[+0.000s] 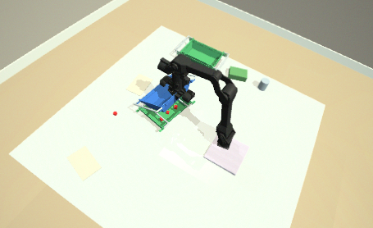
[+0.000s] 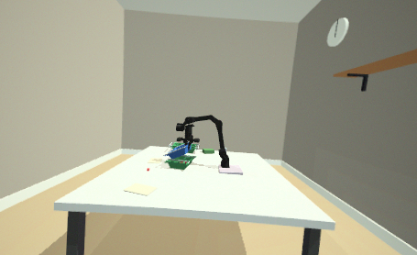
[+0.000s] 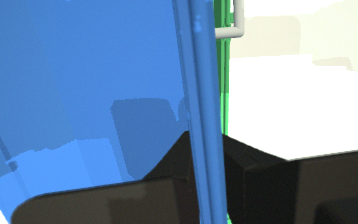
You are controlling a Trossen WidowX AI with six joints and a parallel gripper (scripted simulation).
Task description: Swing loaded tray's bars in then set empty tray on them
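My gripper tip is now 7 cm short of the blue tray and 2 cm to the left of it. From my gripper tip the other things lie so: green block (47 cm to the right, 25 cm behind, 11 cm below); grey cylinder (45 cm to the right, 43 cm behind, 10 cm below).
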